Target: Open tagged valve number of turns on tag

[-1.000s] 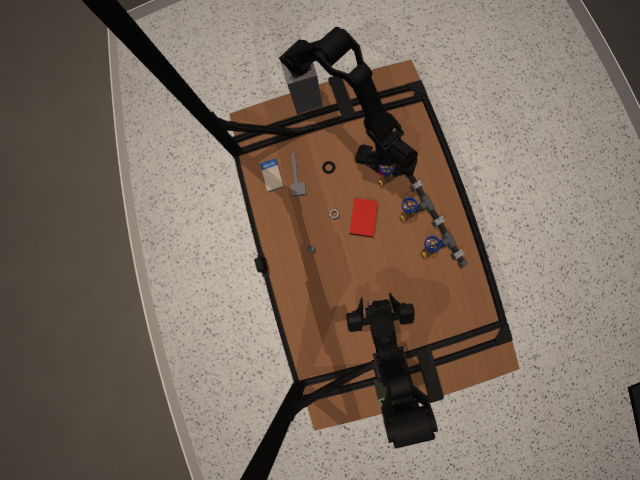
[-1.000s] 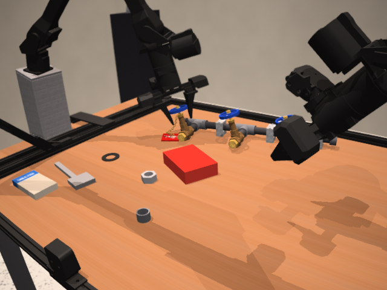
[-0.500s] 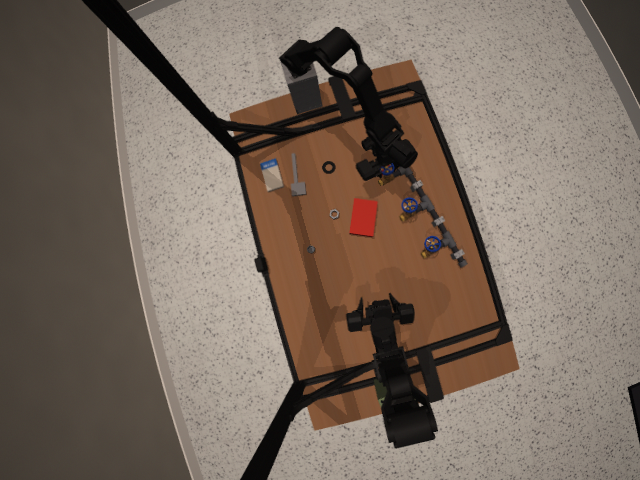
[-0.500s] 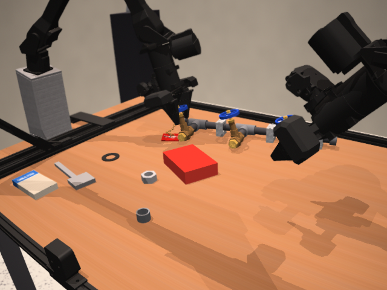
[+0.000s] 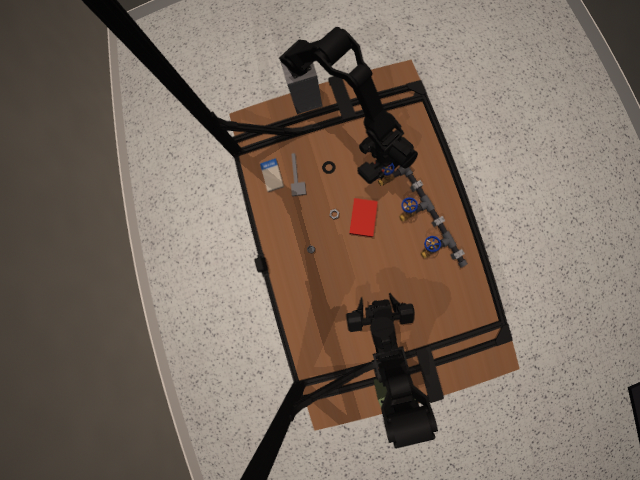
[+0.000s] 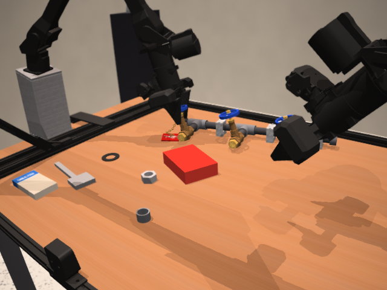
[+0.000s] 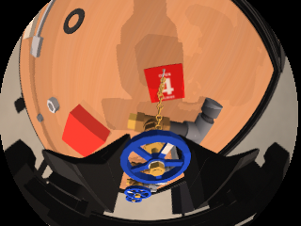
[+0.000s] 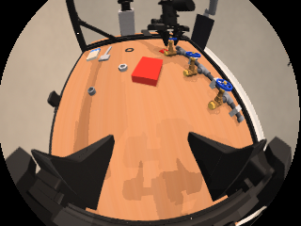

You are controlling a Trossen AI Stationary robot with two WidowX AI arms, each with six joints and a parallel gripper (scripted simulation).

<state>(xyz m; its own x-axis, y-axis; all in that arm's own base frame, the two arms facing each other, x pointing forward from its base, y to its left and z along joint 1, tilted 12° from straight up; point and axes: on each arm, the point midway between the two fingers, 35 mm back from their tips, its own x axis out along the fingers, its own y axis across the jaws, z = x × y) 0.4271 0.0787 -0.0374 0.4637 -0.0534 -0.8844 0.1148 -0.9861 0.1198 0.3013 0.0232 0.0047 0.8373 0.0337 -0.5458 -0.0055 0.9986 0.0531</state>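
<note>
Now: the red tag 10 mm behind my left hand, 40 mm to the left of it and 90 mm below it. Round my left hand: box (380 mm behind, 120 mm to the left, 80 mm below); red block (110 mm behind, 120 mm to the right, 80 mm below); grey t-shaped piece (300 mm behind, 80 mm to the left, 90 mm below).
</note>
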